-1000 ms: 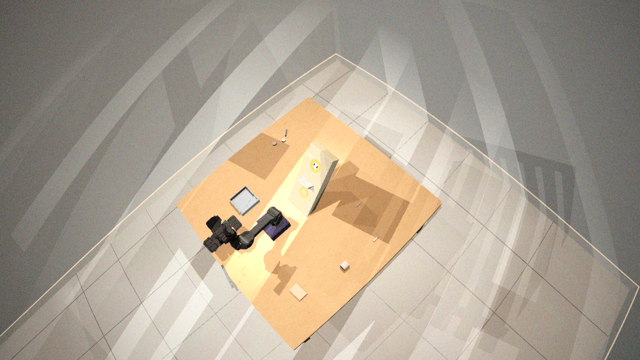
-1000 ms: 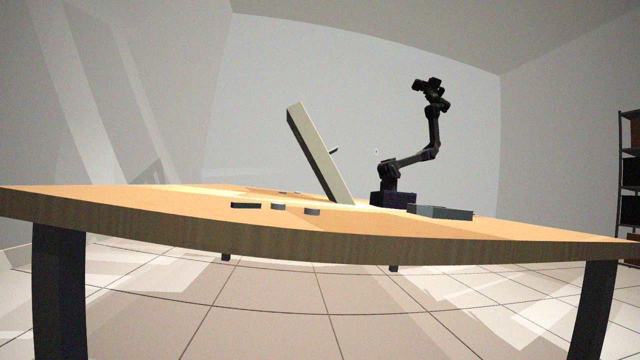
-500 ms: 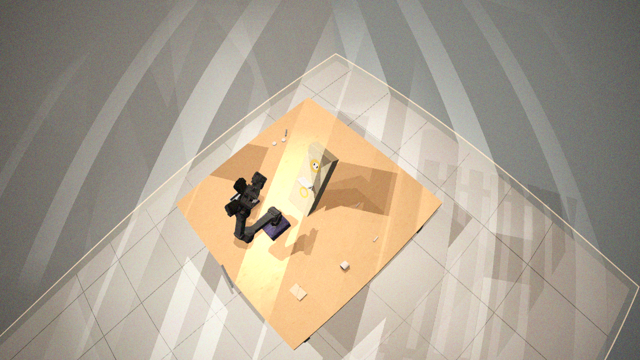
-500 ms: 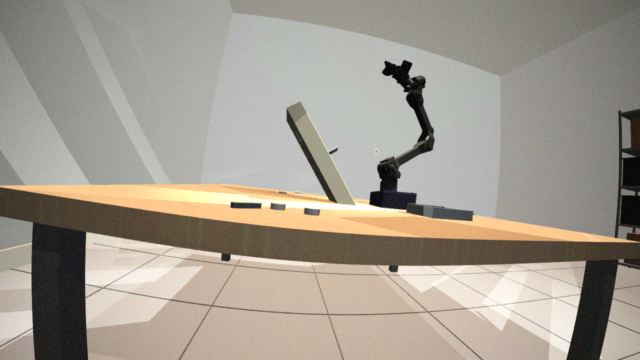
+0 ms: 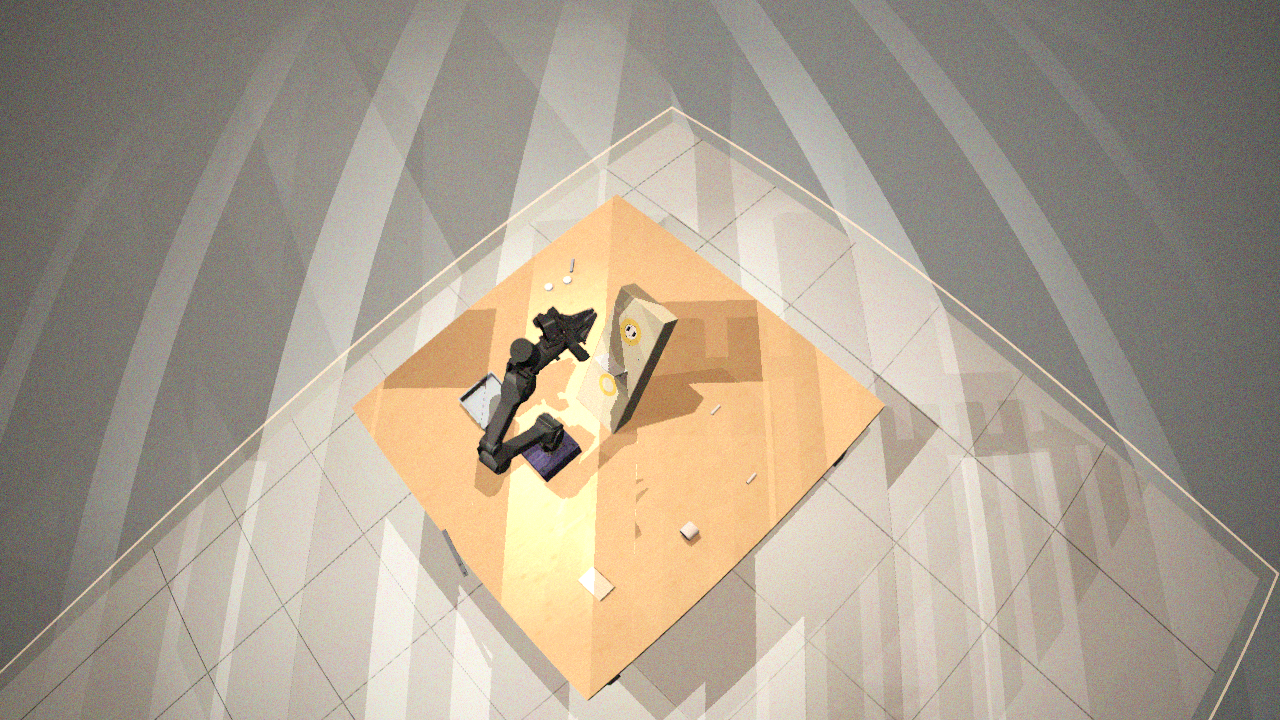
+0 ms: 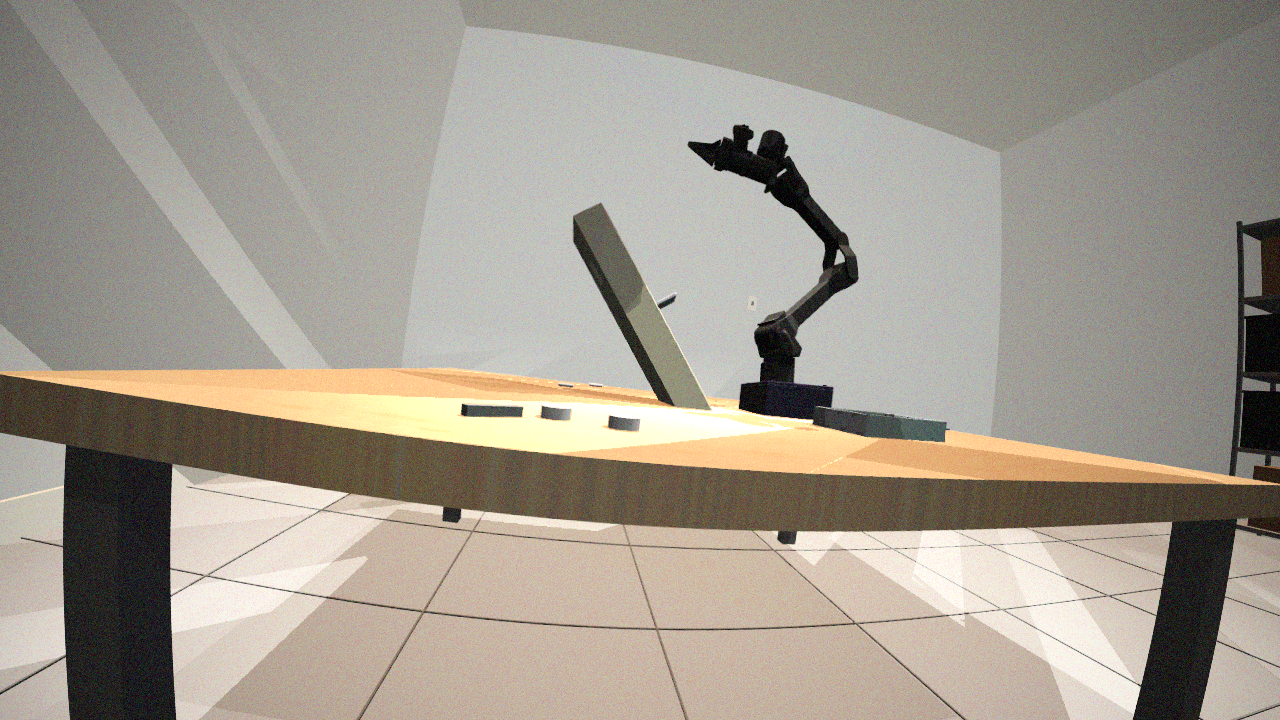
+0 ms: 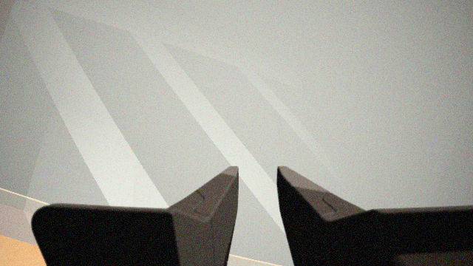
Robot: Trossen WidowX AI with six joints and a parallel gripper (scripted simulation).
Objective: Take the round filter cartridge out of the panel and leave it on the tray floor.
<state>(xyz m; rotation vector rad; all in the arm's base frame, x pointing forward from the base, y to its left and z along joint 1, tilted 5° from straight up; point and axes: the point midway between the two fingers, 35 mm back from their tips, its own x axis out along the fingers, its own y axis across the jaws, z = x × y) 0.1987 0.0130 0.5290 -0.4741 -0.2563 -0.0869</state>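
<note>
The white round cartridge lies 32 cm below my gripper tip, 13 cm ahead of it and 7 cm to the left of it. From my gripper tip the other things lie so: grey tray (58 cm below, 33 cm behind, 30 cm to the left); white card (59 cm below, 40 cm to the right, 39 cm behind); short bar (59 cm to the left, 59 cm below, 19 cm ahead).
</note>
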